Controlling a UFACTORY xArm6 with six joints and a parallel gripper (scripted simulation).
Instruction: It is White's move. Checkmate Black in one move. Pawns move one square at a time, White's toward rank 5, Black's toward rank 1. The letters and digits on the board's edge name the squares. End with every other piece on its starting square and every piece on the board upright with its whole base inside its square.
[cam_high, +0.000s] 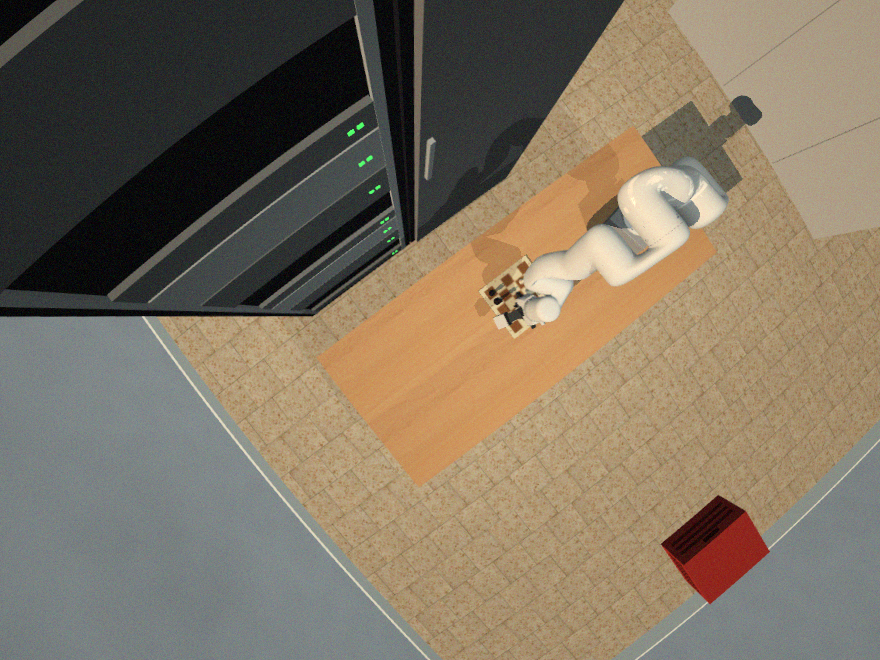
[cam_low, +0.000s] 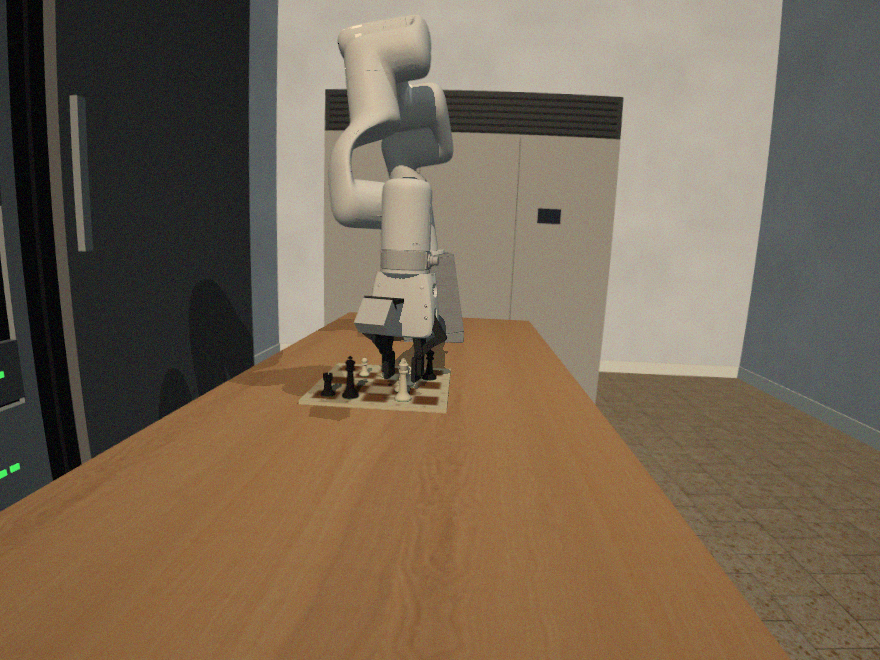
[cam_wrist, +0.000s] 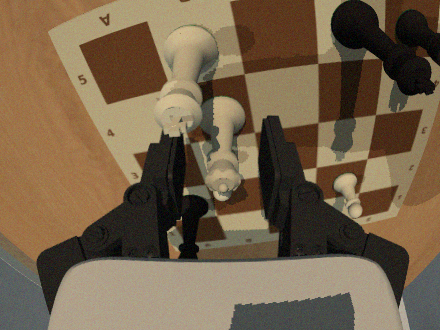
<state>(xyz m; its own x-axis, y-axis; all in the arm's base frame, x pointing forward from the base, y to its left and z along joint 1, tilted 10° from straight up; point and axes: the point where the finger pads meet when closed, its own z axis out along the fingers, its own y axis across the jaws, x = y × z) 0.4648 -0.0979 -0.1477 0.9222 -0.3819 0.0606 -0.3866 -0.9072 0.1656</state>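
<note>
Right now the tall white piece is 4 cm ahead of my hand and 1 cm below it. Also, from my hand: black chess piece: 3 cm ahead, 8 cm to the right, 1 cm below; chessboard: 4 cm behind, 3 cm to the right, 4 cm below.
</note>
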